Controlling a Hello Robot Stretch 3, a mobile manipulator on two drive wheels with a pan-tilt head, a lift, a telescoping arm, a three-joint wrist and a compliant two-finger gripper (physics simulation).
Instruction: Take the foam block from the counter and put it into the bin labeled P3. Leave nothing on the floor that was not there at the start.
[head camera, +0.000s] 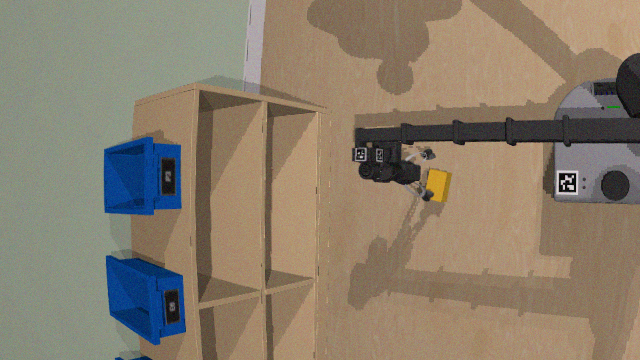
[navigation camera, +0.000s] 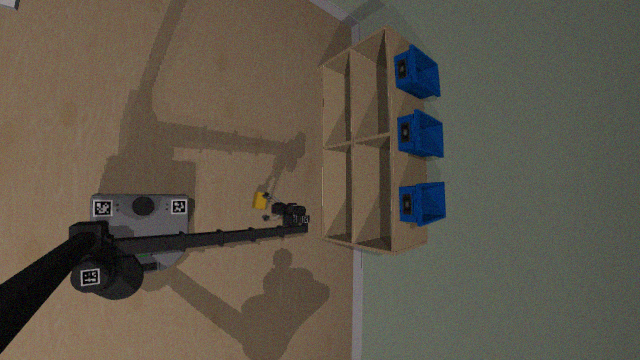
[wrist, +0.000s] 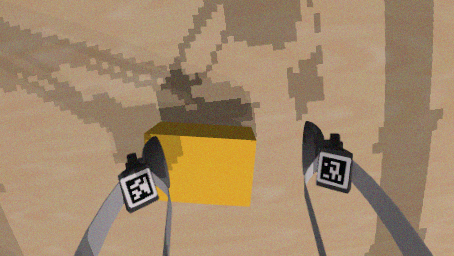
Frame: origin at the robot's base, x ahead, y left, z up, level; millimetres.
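Where they show: gripper, fingertip midpoint: (head camera: 431, 175) (navigation camera: 263, 206); robot's base at its link origin: (head camera: 613, 184) (navigation camera: 143, 205).
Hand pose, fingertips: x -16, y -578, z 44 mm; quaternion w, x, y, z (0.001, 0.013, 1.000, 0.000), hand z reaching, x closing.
Observation:
Things, the pixels of their top centre, and the offset from my fingertips. "*": a spot on its surface instead.
- yellow box at its top centre: (head camera: 435, 185) (navigation camera: 261, 200) dy +17, dx +30, dz +2 mm
- blue P3 bin at its top centre: (head camera: 122, 178) (navigation camera: 434, 202) dy -597, dx +28, dz +687 mm
- wooden shelf unit at a spot on its surface: (head camera: 162, 232) (navigation camera: 409, 172) * dy -562, dx +183, dz +567 mm
- second blue bin at its top centre: (head camera: 127, 297) (navigation camera: 431, 134) dy -595, dx +376, dz +687 mm
- third blue bin at its top centre: (navigation camera: 427, 71) dy -593, dx +724, dz +687 mm
The foam block, a yellow box (head camera: 439, 185) (navigation camera: 259, 200) (wrist: 210, 172), lies on the floor between the shelf and the robot's base. My gripper (head camera: 428, 174) (navigation camera: 266, 206) (wrist: 232, 147) is open, low over the floor beside the block. In the wrist view the left finger overlaps the block's left end and hides part of it; the right finger stands apart from the block's right end. Whether the left finger touches it I cannot tell. The blue P3 bin (head camera: 127, 177) (navigation camera: 432, 202) stands on the shelf top, at the end nearest the arm; its label is blurred.
The wooden shelf unit (head camera: 162, 232) (navigation camera: 410, 170) stands against the green wall. A second blue bin (head camera: 135, 295) (navigation camera: 429, 134) and a third blue bin (head camera: 134, 358) (navigation camera: 425, 75) stand on its top. My arm (head camera: 482, 132) (navigation camera: 200, 239) reaches from the base (head camera: 575, 157) (navigation camera: 162, 217) toward the shelf.

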